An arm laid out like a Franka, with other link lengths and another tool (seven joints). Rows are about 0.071 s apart.
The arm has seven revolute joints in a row. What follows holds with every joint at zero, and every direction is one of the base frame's.
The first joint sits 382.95 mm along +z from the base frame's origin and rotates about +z.
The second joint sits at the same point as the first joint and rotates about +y.
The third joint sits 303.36 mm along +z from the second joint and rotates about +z.
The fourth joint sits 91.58 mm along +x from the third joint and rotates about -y.
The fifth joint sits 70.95 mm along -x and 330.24 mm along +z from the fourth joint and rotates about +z.
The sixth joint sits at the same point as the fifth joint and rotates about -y.
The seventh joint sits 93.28 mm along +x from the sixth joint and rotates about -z.
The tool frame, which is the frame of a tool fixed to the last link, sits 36 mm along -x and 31 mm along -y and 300.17 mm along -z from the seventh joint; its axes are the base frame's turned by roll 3.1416, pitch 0.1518 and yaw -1.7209 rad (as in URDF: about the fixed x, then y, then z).
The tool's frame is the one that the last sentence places.
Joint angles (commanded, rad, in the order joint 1, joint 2, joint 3, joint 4, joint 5, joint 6, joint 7), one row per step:
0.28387 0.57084 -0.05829 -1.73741 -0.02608 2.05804 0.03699
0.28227 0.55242 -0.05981 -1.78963 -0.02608 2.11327 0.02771
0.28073 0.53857 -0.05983 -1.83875 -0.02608 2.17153 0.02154
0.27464 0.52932 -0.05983 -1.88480 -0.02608 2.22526 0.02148
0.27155 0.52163 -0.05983 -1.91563 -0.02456 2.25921 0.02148
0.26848 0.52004 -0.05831 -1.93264 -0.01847 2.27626 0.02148
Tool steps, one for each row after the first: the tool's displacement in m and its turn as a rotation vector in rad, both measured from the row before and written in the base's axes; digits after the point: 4 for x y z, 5 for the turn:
-0.0025 -0.0026 -0.0058 0.00803 -0.01958 0.00726
-0.0020 -0.0014 -0.0070 0.00818 -0.02129 0.00581
-0.0034 -0.0039 -0.0081 0.00526 -0.01609 -0.00485
-0.0029 -0.0019 -0.0046 0.00437 -0.01009 -0.00358
-0.0033 -0.0002 -0.0040 0.00528 -0.00058 -0.00618

